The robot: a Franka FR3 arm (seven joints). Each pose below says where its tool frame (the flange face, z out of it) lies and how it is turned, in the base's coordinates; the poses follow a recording.
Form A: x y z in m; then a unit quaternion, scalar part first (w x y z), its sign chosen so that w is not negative.
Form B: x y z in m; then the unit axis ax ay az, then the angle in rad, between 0 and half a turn. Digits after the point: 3 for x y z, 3 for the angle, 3 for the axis.
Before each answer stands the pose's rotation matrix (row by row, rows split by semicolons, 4 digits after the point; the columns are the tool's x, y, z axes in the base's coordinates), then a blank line. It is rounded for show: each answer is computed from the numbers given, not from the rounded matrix.
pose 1, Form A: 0.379 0.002 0.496 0.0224 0.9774 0.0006 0.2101
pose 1, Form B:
0.9117 -0.0082 0.4107; 0.0106 -0.9990 -0.0435; 0.4107 0.0440 -0.9107

0.379 0.002 0.496 0.978 0.001 0.210 3.097
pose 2, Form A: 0.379 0.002 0.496 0.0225 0.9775 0.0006 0.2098
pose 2, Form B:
0.9120 -0.0083 0.4102; 0.0106 -0.9990 -0.0437; 0.4101 0.0442 -0.9110

0.379 0.002 0.496 0.978 0.001 0.210 3.097
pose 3, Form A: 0.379 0.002 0.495 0.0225 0.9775 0.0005 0.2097
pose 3, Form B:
0.9121 -0.0085 0.4100; 0.0104 -0.9990 -0.0438; 0.4099 0.0442 -0.9110

0.379 0.002 0.495 0.978 0.001 0.210 3.097
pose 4, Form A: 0.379 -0.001 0.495 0.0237 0.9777 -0.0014 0.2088
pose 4, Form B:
0.9128 -0.0126 0.4082; 0.0072 -0.9989 -0.0469; 0.4083 0.0458 -0.9117

0.379 -0.001 0.495 0.978 -0.001 0.209 3.094
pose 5, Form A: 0.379 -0.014 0.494 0.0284 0.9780 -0.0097 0.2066
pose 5, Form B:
0.9145 -0.0307 0.4035; -0.0072 -0.9982 -0.0596; 0.4046 0.0515 -0.9130

0.379 -0.014 0.494 0.978 -0.010 0.207 3.085
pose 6, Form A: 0.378 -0.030 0.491 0.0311 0.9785 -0.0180 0.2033
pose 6, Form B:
0.9167 -0.0479 0.3967; -0.0226 -0.9974 -0.0682; 0.3989 0.0535 -0.9154

0.378 -0.030 0.491 0.979 -0.018 0.203 3.079
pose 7, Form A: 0.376 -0.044 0.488 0.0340 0.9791 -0.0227 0.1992
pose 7, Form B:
0.9196 -0.0580 0.3885; -0.0309 -0.9967 -0.0756; 0.3916 0.0575 -0.9183

0.376 -0.044 0.488 0.980 -0.023 0.199 3.074
